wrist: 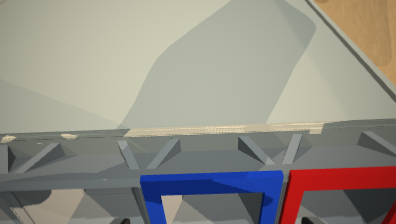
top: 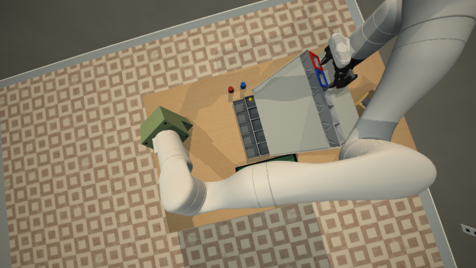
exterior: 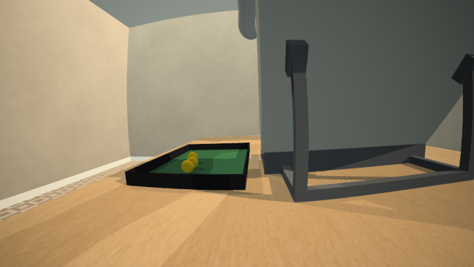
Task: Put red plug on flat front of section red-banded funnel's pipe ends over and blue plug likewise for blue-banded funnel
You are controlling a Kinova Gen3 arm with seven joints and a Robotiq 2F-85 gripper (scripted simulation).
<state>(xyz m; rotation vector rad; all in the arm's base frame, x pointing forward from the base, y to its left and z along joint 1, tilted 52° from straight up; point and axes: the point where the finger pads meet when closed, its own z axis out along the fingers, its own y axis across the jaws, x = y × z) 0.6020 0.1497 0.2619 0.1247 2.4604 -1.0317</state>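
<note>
The green marble tray lies 36 cm behind my hand, 32 cm to the right of it and 35 cm below it. Round my hand: grey cover: 16 cm behind, 4 cm to the right, 14 cm below; then dark object: 23 cm ahead, 58 cm to the right, 34 cm below.
</note>
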